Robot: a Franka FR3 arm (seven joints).
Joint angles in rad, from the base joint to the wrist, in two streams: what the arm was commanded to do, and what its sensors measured. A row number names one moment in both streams.
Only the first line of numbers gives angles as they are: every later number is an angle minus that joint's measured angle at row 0.
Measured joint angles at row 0:
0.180, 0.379, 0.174, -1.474, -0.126, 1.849, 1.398
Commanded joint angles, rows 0 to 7:
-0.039, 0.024, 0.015, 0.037, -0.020, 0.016, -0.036
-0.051, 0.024, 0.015, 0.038, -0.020, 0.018, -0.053
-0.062, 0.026, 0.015, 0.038, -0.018, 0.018, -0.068
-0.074, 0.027, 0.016, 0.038, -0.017, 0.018, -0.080
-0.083, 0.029, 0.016, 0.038, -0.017, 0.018, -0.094
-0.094, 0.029, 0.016, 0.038, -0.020, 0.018, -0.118
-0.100, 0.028, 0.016, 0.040, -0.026, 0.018, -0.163
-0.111, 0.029, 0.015, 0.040, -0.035, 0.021, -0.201
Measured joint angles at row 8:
-0.071, 0.009, 0.000, 0.015, -0.004, 0.006, -0.098
